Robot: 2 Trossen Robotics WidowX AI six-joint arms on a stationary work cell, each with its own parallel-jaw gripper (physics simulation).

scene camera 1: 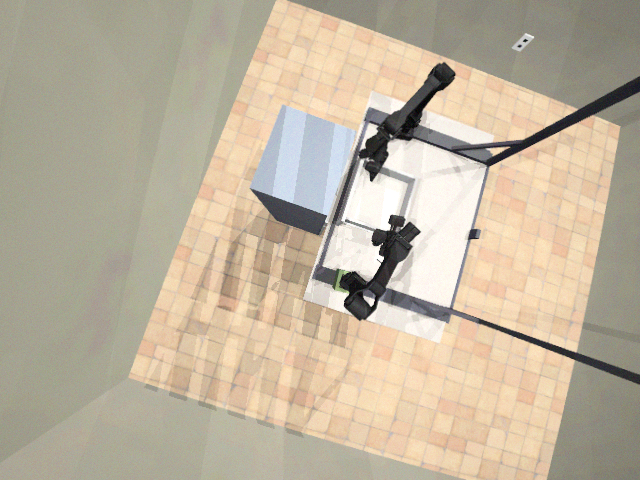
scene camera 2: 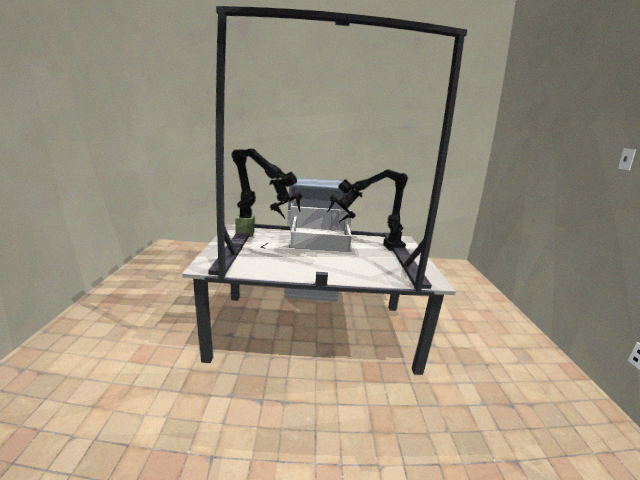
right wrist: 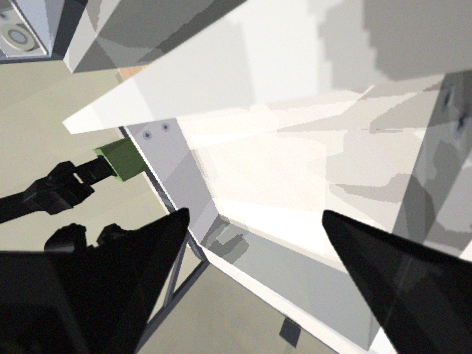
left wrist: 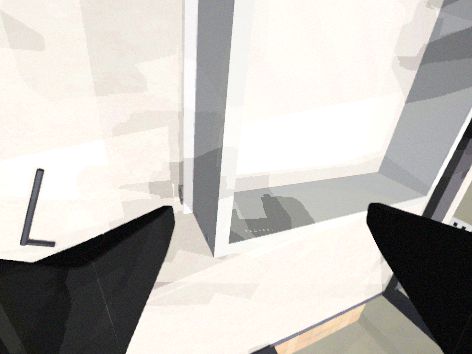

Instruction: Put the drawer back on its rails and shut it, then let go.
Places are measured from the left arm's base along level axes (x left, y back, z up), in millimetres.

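Where they show: left gripper, between the fingertips: (scene camera 1: 389,231) (scene camera 2: 292,215) (left wrist: 269,213); right gripper, between the fingertips: (scene camera 1: 373,177) (scene camera 2: 333,217) (right wrist: 254,214); left arm's base, origin of its link: (scene camera 1: 347,282) (scene camera 2: 245,216) (right wrist: 107,165); right arm's base, origin of its link: (scene camera 1: 405,127) (scene camera 2: 394,241).
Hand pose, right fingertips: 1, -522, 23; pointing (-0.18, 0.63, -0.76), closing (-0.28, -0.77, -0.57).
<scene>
Things, the pixels of their centre, and the offset from my right fingertips, as dx, dy, dz. "*": a spot on its surface instead. Level surfaces: height alone.
- white table, height of its surface: dz -131
- taller pale panel, a spot on its surface: (right wrist: 200,85) * +78, -23, +28
- blue-grey cabinet, middle of its body: (scene camera 1: 305,177) (scene camera 2: 317,213) +327, +69, -71
- green block, middle of its body: (right wrist: 126,157) (scene camera 1: 345,281) (scene camera 2: 245,225) -1, +522, -77
- L-shaped dark key, middle of its body: (left wrist: 46,211) (scene camera 2: 266,245) -187, +379, -129
The pale grey drawer (scene camera 1: 408,198) (scene camera 2: 320,242) (left wrist: 211,100) (right wrist: 290,280) is an open box lying upright on the white table (scene camera 1: 439,222) (scene camera 2: 258,268). A taller pale panel (right wrist: 200,85) rises along one end of it, on the cabinet side. The blue-grey cabinet (scene camera 1: 305,160) (scene camera 2: 316,186) stands beyond the table edge, with the drawer outside it. My left gripper (scene camera 1: 385,228) (scene camera 2: 291,213) (left wrist: 269,213) is open and empty above the drawer's left side in scene camera 2. My right gripper (scene camera 1: 367,166) (scene camera 2: 334,215) (right wrist: 254,214) is open and empty above the drawer's right part there. The rails are hidden.
A green block (scene camera 1: 339,280) (scene camera 2: 245,225) (right wrist: 124,159) is at the left arm's base. An L-shaped dark key (scene camera 2: 264,245) (left wrist: 31,210) lies on the table to the left of the drawer. A black frame (scene camera 2: 221,129) rises from the table, and dark bars run along its edges.
</scene>
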